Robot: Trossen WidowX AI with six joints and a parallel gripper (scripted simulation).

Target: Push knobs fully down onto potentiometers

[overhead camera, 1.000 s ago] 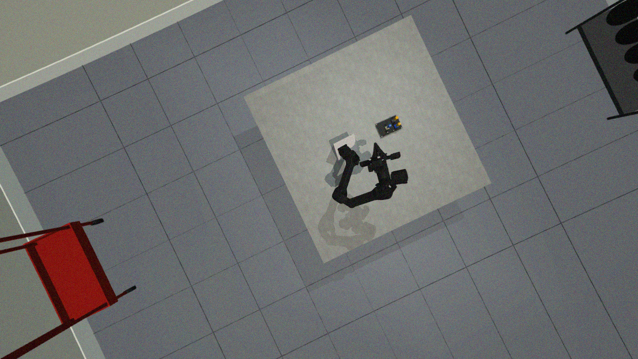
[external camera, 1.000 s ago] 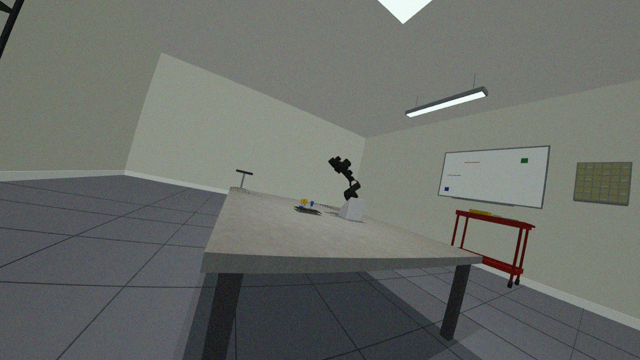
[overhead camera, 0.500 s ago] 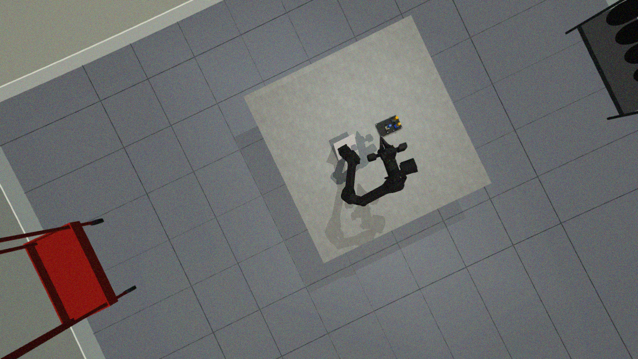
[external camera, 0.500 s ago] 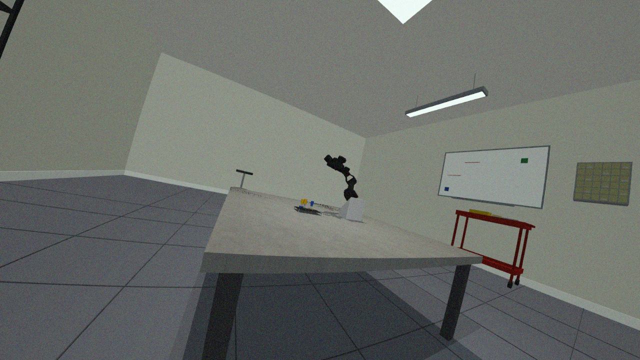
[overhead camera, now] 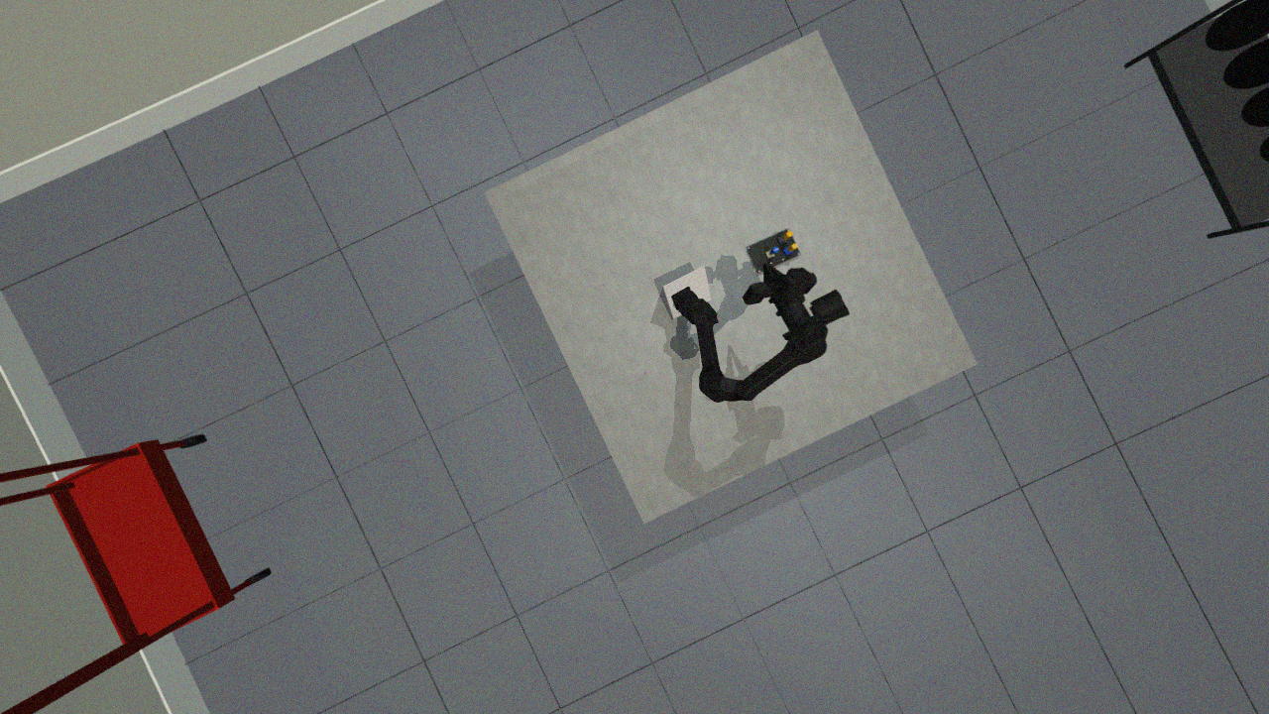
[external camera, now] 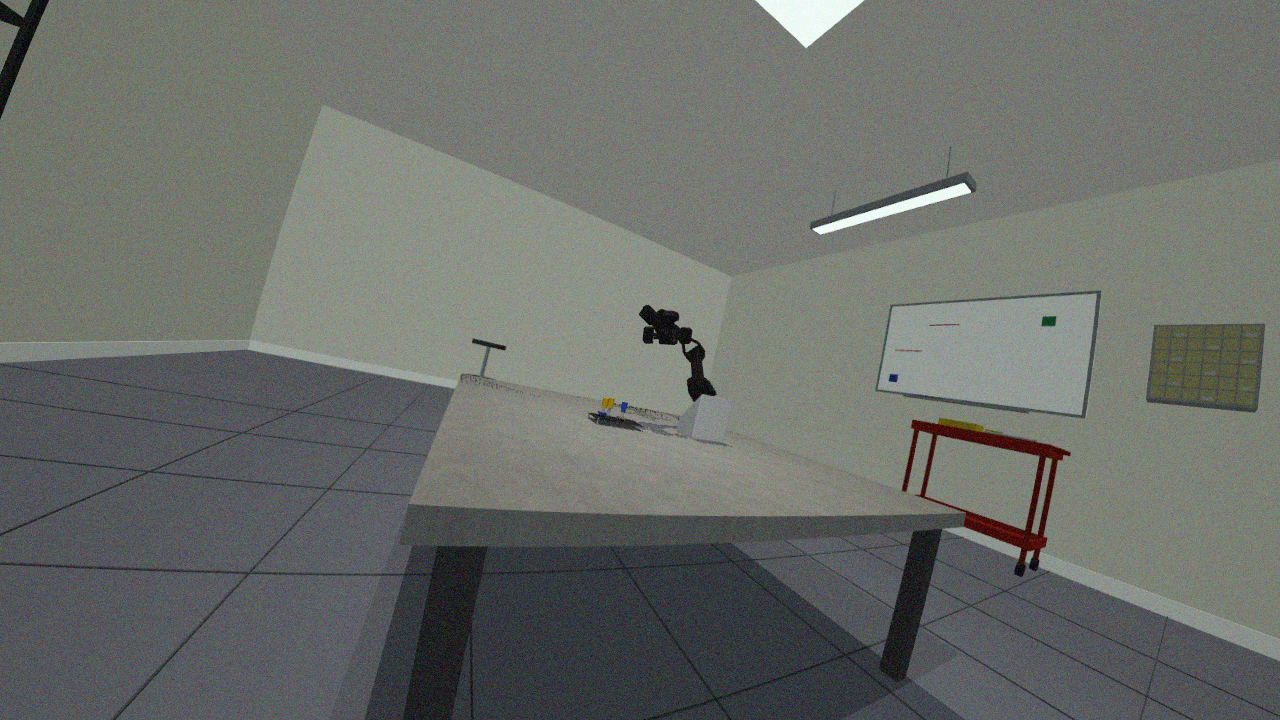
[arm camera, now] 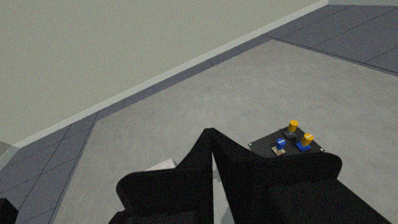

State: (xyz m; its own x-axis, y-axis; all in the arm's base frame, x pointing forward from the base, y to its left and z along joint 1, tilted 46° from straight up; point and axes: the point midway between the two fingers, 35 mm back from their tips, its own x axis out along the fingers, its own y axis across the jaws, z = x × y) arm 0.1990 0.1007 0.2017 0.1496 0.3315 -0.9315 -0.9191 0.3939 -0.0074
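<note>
My gripper tip is now 25 cm above the blue knob, 16 cm short of it and 4 cm to the right of it.
</note>
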